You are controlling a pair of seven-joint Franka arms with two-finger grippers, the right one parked.
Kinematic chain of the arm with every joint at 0, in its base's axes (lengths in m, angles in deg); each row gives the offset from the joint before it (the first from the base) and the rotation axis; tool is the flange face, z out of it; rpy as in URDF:
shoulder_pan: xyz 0 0 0.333 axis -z
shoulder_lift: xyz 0 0 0 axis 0.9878 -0.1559 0
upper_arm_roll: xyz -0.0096 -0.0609 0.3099 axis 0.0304 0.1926 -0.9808
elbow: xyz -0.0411 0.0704 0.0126 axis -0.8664 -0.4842 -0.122
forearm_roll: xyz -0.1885 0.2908 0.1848 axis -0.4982 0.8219 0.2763
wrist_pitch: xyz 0 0 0 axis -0.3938 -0.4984 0.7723
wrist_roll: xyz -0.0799 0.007 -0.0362 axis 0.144 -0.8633 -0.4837
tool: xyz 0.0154 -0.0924 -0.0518 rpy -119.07 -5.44 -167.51
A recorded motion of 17 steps. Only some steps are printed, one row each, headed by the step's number.
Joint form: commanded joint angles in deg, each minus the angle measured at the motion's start. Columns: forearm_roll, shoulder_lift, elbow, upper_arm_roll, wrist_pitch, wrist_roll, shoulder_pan.
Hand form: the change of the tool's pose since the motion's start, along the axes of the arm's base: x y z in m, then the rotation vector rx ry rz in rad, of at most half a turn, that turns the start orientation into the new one. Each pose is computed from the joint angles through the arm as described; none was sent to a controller.
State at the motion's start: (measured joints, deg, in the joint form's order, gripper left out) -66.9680 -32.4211 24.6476 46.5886 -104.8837 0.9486 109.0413
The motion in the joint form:
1: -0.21 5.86 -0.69 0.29 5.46 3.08 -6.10
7: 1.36 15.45 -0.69 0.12 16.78 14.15 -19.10
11: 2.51 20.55 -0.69 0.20 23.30 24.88 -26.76
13: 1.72 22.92 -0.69 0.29 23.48 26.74 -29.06
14: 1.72 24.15 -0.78 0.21 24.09 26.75 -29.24
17: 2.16 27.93 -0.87 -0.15 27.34 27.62 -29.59
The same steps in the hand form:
1: 0.0264 0.0566 0.0608 -0.0108 -0.0244 0.0383
7: 0.0481 0.1945 0.1436 0.0301 -0.0337 0.0409
11: 0.0406 0.2727 0.1844 0.0555 -0.0306 -0.0296
13: 0.0359 0.2929 0.2070 0.0427 -0.0690 -0.0186
14: 0.0310 0.2953 0.2185 0.0443 -0.0814 -0.0148
17: 0.0116 0.3026 0.2492 0.0582 -0.0944 -0.0229

